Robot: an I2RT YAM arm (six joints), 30 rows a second.
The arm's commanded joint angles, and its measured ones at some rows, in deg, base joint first. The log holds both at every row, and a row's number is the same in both.
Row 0, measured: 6.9, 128.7, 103.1, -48.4, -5.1, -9.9
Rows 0 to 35, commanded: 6.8, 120.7, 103.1, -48.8, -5.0, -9.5; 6.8, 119.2, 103.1, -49.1, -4.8, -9.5; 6.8, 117.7, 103.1, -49.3, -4.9, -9.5; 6.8, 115.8, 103.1, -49.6, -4.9, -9.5; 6.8, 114.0, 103.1, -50.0, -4.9, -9.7; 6.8, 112.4, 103.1, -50.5, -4.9, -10.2; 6.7, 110.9, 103.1, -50.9, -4.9, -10.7; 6.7, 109.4, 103.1, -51.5, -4.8, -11.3; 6.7, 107.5, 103.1, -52.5, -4.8, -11.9; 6.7, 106.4, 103.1, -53.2, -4.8, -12.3; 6.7, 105.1, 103.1, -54.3, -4.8, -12.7; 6.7, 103.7, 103.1, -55.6, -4.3, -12.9; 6.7, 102.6, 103.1, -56.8, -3.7, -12.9; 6.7, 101.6, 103.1, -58.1, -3.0, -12.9; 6.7, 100.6, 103.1, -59.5, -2.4, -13.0; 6.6, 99.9, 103.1, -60.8, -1.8, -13.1; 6.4, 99.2, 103.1, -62.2, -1.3, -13.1; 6.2, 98.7, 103.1, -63.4, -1.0, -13.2; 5.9, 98.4, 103.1, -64.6, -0.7, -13.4; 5.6, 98.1, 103.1, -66.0, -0.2, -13.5; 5.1, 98.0, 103.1, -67.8, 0.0, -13.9; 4.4, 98.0, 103.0, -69.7, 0.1, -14.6; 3.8, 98.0, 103.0, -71.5, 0.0, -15.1; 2.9, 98.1, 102.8, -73.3, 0.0, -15.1; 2.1, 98.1, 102.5, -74.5, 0.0, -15.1; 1.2, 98.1, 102.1, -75.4, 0.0, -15.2; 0.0, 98.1, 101.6, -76.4, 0.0, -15.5; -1.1, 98.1, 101.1, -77.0, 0.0, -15.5; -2.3, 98.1, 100.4, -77.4, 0.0, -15.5; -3.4, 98.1, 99.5, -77.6, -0.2, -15.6; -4.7, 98.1, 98.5, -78.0, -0.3, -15.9; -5.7, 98.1, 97.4, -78.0, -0.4, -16.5; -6.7, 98.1, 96.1, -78.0, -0.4, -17.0; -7.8, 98.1, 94.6, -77.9, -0.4, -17.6; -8.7, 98.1, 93.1, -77.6, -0.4, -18.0; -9.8, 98.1, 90.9, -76.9, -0.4, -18.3
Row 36, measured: -7.6, 99.2, 95.0, -77.5, -1.0, -16.0
